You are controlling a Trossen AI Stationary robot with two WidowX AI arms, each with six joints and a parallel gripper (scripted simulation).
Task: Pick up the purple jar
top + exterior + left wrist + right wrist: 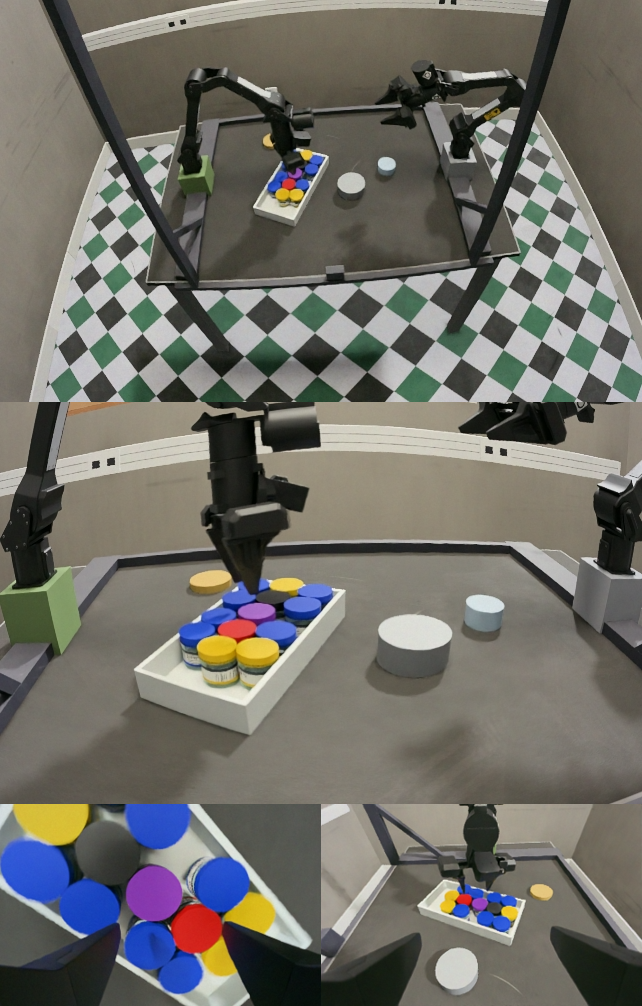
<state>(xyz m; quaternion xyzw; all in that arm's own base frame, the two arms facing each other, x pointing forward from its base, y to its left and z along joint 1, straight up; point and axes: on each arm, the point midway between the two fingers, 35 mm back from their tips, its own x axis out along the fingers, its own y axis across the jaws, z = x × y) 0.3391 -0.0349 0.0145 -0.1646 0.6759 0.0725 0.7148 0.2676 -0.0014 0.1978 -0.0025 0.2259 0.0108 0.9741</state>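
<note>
Right now the purple jar is 9 cm below my left hand, 1 cm to the right of it and 1 cm ahead of it. The rest, counted from my left hand: flat yellow disc (22 cm ahead, 10 cm below, 8 cm to the left); then red jar (9 cm below, 4 cm behind, 1 cm to the left); then grey cylinder (20 cm to the right, 10 cm below, 4 cm behind).
</note>
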